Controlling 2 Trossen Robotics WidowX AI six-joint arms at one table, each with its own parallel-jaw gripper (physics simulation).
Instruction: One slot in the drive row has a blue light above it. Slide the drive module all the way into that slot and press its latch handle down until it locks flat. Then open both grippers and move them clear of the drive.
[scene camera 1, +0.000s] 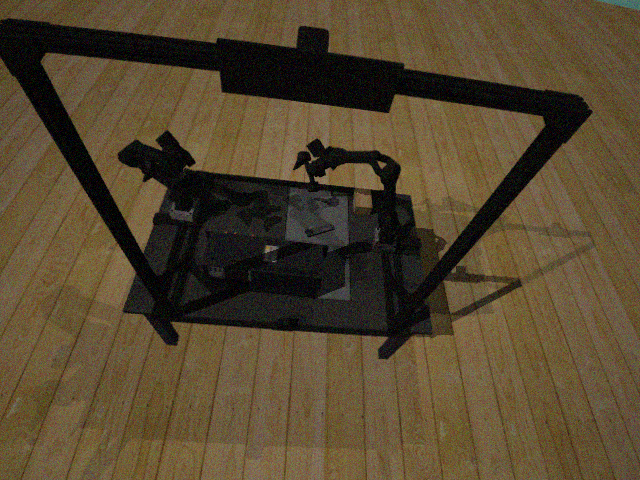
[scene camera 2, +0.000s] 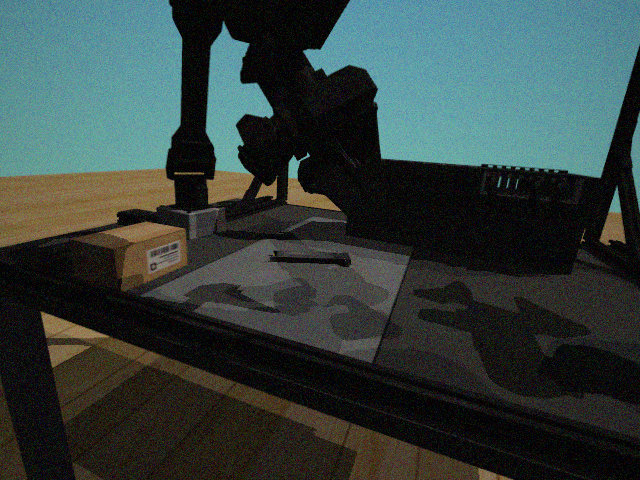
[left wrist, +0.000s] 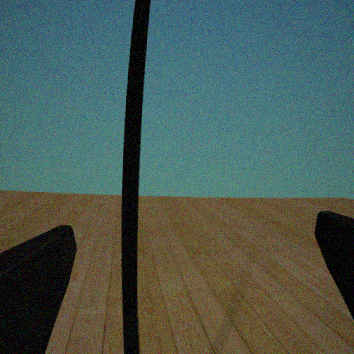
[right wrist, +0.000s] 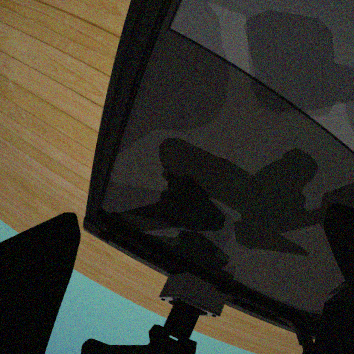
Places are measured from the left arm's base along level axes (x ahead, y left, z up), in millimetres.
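Pixels of known places: left gripper, fingertip midpoint: (scene camera 1: 157, 185) (left wrist: 197, 233); right gripper, fingertip midpoint: (scene camera 1: 296, 179) (scene camera 2: 370, 215) (right wrist: 205, 222); left arm's base, origin of the base link: (scene camera 1: 184, 205) (right wrist: 187, 306); right arm's base, origin of the base link: (scene camera 1: 386, 237) (scene camera 2: 191, 207).
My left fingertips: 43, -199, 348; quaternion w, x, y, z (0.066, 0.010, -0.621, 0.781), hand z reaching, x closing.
Ahead of a thing's pixels: the offset from my left fingertips to its middle, as dx, dy, dz. "spot": to the spot under its first point. Level surfaces: height alone.
The drive module @(+566, +234, -413) (scene camera 1: 320, 229) (scene camera 2: 310, 257), a slim dark bar, lies flat on the pale mat @(dz -418) (scene camera 1: 294, 232) (scene camera 2: 382, 310). The drive chassis @(+367, -50, -332) (scene camera 1: 289, 283) (scene camera 2: 465, 222) is a long black box beyond it in scene camera 2. Some pale slits show near its top right edge there; the blue light cannot be made out. My right gripper (scene camera 1: 305, 174) (right wrist: 205, 222) is open and empty, raised above the mat's far edge in scene camera 1, apart from the module. My left gripper (left wrist: 197, 233) is open and empty, facing away from the table over the floor.
A cardboard box @(+758, +424, -390) (scene camera 1: 362, 201) (scene camera 2: 149, 253) stands beside the mat near the right arm's base. A black overhead frame (scene camera 1: 310, 77) spans the table, and one of its thin posts @(spot: +40, -260, -6) (left wrist: 131, 175) crosses the left wrist view. Dark arm shadows lie on the table and mat.
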